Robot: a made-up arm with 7 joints. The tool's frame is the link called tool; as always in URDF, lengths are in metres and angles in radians. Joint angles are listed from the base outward. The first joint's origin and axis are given. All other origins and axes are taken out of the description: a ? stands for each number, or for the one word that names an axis. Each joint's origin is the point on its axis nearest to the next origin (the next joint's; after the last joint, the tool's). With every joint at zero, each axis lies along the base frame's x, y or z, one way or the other. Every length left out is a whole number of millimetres.
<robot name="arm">
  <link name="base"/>
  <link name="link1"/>
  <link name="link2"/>
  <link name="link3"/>
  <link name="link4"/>
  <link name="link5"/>
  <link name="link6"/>
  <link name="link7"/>
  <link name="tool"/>
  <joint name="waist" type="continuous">
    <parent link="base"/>
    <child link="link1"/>
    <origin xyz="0 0 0.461"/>
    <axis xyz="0 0 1"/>
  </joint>
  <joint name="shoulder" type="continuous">
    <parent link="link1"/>
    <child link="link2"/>
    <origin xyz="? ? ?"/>
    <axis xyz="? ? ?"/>
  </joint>
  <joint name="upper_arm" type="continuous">
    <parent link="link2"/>
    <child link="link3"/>
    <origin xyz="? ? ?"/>
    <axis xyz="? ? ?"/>
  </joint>
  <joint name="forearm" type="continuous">
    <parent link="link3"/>
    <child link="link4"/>
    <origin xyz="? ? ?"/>
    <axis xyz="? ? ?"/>
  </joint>
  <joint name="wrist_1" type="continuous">
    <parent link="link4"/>
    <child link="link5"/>
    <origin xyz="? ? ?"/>
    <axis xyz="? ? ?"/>
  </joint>
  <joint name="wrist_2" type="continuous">
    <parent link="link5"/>
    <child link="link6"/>
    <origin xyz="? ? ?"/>
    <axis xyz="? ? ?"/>
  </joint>
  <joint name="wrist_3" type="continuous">
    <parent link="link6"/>
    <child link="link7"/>
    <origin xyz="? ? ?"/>
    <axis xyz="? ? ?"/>
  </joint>
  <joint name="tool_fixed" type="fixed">
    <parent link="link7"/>
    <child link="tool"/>
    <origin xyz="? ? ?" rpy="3.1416 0 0"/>
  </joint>
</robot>
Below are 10 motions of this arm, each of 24 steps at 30 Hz.
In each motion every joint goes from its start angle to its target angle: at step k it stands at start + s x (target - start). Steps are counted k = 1, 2, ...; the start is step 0. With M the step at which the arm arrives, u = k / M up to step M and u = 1 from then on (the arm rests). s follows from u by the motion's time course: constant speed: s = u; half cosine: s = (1 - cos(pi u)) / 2; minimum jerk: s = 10 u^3 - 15 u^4 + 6 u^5.
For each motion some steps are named. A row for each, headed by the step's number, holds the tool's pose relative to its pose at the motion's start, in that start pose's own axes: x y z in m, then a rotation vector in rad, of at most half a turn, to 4 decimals.
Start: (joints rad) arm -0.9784 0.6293 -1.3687 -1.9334 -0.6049 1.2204 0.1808
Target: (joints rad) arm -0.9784 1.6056 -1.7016 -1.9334 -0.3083 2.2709 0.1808
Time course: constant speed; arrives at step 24
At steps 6, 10, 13, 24:
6: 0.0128 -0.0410 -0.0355 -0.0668 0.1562 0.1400
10: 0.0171 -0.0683 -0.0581 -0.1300 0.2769 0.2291
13: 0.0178 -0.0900 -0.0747 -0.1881 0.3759 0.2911
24: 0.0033 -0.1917 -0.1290 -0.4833 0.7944 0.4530

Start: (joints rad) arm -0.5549 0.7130 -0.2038 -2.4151 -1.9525 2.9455 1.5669
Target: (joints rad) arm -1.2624 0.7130 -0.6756 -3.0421 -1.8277 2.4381 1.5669
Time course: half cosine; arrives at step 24
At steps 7, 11, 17, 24:
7: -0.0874 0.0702 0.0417 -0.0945 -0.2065 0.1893
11: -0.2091 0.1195 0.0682 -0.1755 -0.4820 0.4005
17: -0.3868 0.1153 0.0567 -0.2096 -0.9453 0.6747
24: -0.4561 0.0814 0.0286 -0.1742 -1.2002 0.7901

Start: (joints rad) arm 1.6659 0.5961 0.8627 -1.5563 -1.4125 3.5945 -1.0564
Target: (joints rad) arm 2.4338 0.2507 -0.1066 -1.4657 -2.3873 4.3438 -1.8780
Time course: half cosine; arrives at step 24
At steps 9, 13, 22, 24:
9: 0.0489 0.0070 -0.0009 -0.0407 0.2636 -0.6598
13: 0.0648 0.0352 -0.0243 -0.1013 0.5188 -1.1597
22: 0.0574 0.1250 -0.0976 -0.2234 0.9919 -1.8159
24: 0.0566 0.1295 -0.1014 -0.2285 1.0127 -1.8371

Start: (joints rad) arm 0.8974 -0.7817 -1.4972 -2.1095 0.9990 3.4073 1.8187
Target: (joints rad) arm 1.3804 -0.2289 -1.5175 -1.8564 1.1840 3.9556 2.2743
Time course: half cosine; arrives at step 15
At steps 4, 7, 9, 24:
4: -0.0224 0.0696 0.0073 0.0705 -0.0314 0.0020
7: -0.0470 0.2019 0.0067 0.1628 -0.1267 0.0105
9: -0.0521 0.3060 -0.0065 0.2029 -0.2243 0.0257
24: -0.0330 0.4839 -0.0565 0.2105 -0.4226 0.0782

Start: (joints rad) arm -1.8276 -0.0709 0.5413 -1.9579 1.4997 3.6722 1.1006
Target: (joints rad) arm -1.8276 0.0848 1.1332 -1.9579 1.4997 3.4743 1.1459
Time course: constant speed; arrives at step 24
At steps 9, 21, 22, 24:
9: -0.0462 0.1058 -0.0154 -0.2662 -0.1290 -0.0426
21: -0.0947 0.2329 -0.0764 -0.6290 -0.2943 -0.0820
22: -0.0981 0.2423 -0.0834 -0.6595 -0.3078 -0.0845
24: -0.1045 0.2604 -0.0982 -0.7206 -0.3349 -0.0890

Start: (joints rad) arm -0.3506 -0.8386 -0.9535 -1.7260 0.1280 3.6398 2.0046
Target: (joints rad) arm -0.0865 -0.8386 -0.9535 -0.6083 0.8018 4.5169 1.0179
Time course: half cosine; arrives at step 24
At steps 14, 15, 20, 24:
14: -0.0613 -0.1608 -0.0585 1.0686 0.0135 0.0283
15: -0.0638 -0.1713 -0.0673 1.1601 0.0633 0.0523
20: -0.0709 -0.2058 -0.1041 1.4523 0.3298 0.1925
24: -0.0723 -0.2141 -0.1149 1.5101 0.4209 0.2447

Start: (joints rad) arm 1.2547 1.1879 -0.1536 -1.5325 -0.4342 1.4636 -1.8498
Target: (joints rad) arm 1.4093 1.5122 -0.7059 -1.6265 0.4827 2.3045 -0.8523
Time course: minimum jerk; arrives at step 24
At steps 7, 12, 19, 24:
7: -0.0229 0.0241 0.0338 -0.0675 0.0964 0.1961
12: -0.0869 0.0504 0.1083 -0.1989 0.3104 0.7357
19: -0.1742 0.0217 0.1861 -0.3783 0.5429 1.5338
24: -0.1860 0.0117 0.1952 -0.4133 0.5748 1.6578

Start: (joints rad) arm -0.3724 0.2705 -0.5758 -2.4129 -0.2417 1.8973 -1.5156
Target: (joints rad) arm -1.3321 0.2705 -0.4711 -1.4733 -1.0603 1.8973 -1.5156
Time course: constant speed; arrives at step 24
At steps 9, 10, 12, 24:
9: -0.2555 -0.0124 -0.0974 -0.2085 -0.1283 0.2605
10: -0.2860 -0.0207 -0.1037 -0.2236 -0.1486 0.2966
12: -0.3469 -0.0415 -0.1137 -0.2478 -0.1924 0.3720
24: -0.6661 -0.2769 -0.1065 -0.2026 -0.5295 0.8783

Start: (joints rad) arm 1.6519 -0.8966 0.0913 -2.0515 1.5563 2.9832 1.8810
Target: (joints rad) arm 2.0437 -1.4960 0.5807 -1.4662 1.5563 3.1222 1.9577
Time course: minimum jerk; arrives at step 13
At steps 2, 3, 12, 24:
2: -0.0106 0.0150 -0.0092 -0.0269 -0.0270 -0.0064
3: -0.0307 0.0438 -0.0296 -0.0794 -0.0803 -0.0177
12: -0.1319 0.2417 -0.6855 -0.9195 -0.9953 -0.0071
24: -0.1311 0.2411 -0.6890 -0.9231 -0.9994 -0.0064

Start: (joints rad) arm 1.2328 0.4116 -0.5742 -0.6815 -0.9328 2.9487 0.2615
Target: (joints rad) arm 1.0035 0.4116 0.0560 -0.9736 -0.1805 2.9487 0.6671
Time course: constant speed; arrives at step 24
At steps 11, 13, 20, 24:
11: -0.0277 -0.0315 0.0237 0.2467 -0.1330 0.6517
13: -0.0330 -0.0383 0.0273 0.2878 -0.1667 0.7681
20: -0.0508 -0.0653 0.0371 0.4219 -0.3086 1.1678
24: -0.0601 -0.0833 0.0400 0.4911 -0.4075 1.3890

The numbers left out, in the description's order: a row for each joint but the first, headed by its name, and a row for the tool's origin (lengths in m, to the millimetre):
shoulder: xyz 0 0 0, axis 0 1 0
upper_arm: xyz 0 0 0.495, axis 0 0 1
forearm: xyz 0.13 0 0, axis 0 -1 0
wrist_1: xyz -0.098 0 0.457, axis 0 0 1
wrist_2: xyz 0 0 0, axis 0 -1 0
wrist_3: xyz 0.11 0 0, axis 0 0 -1
tool: xyz 0 0 0

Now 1 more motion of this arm.
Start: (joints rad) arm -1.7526 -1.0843 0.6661 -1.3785 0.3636 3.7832 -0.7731
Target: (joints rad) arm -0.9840 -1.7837 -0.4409 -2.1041 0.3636 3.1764 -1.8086
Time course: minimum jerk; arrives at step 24
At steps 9, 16, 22, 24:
9: 0.0498 0.2178 -0.0487 -0.0967 -0.1666 -0.3374
16: -0.0614 0.6561 -0.3499 -0.1717 -0.7012 -0.5135
22: -0.1923 0.7506 -0.5411 -0.0894 -0.8851 -0.3944
24: -0.1960 0.7518 -0.5461 -0.0865 -0.8886 -0.3902

